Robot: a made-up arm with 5 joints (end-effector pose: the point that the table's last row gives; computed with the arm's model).
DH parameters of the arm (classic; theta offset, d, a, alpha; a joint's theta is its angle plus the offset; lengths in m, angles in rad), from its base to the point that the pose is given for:
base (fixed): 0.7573 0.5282 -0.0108 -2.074
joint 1: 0 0.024 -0.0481 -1.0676
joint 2: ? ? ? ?
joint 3: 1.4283 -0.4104 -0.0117 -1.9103
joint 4: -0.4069 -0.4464 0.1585 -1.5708
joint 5: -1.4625 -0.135 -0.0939 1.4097
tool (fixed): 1.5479 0.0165 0 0
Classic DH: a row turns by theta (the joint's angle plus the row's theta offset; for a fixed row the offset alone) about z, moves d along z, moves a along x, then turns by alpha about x.
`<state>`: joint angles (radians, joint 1 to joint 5).
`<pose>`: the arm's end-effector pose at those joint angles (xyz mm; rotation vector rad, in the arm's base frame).
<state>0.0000 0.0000 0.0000 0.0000 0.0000</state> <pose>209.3 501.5 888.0 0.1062 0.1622 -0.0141</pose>
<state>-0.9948 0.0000 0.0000 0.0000 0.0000</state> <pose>-292.9 181.7 1092.7 0.6570 -0.4512 0.5453</pose>
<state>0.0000 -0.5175 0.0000 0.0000 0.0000</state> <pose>-86.1 564.4 888.0 0.0618 0.1859 0.5018</pose>
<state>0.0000 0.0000 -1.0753 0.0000 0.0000</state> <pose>-15.7 326.8 1254.3 0.9968 -0.1833 0.4832</pose>
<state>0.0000 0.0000 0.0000 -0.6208 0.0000</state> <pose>157.2 501.5 989.7 0.0992 0.7824 -0.0470</pose>
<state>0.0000 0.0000 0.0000 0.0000 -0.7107</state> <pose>209.3 496.5 821.9 -0.6029 0.1493 -0.0706</pose>
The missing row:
joint 2: -0.4464 -0.3397 0.1343 1.1884
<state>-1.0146 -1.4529 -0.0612 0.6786 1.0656</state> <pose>-703.2 -103.7 586.9 0.9934 -0.1332 2.7139</pose>
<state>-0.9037 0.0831 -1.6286 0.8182 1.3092</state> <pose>-345.6 -360.7 1125.8 -1.8278 0.7441 -1.2042</pose>
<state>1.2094 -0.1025 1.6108 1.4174 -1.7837</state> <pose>237.5 -461.0 504.9 2.5342 0.3227 -0.9649</pose>
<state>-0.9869 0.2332 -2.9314 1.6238 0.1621</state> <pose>-66.9 -746.8 704.7 -1.8910 0.1665 0.3469</pose>
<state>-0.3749 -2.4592 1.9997 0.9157 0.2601</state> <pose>-156.8 293.9 579.9 -0.8070 -2.0842 1.7037</pose>
